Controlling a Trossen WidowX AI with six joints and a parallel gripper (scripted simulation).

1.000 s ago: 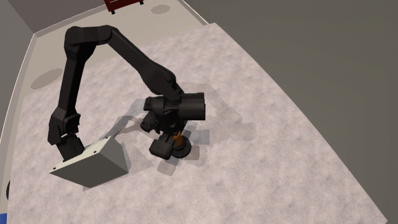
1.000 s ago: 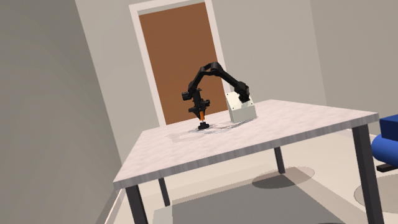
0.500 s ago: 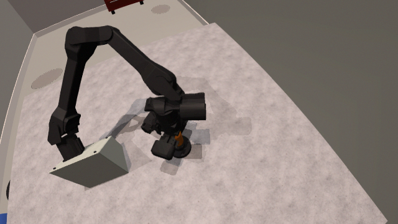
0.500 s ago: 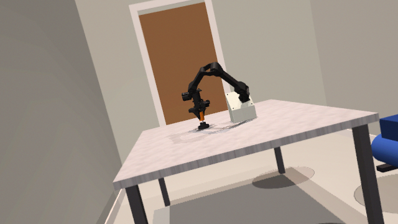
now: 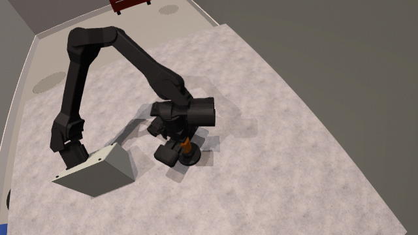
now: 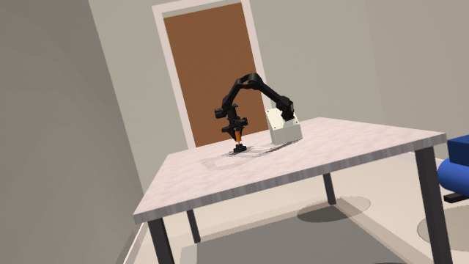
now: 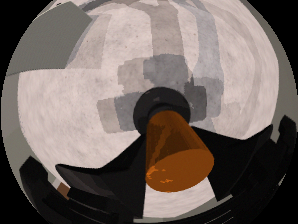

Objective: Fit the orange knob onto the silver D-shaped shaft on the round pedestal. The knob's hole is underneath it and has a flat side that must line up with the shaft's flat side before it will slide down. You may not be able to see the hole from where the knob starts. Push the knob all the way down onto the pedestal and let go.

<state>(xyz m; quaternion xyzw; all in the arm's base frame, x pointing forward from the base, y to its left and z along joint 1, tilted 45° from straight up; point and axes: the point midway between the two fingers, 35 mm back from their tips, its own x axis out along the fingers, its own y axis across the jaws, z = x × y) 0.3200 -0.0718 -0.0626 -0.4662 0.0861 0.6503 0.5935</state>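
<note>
My gripper tip is 30 mm below the orange knob. Also, from my gripper tip: black round pedestal 40 mm below.
</note>
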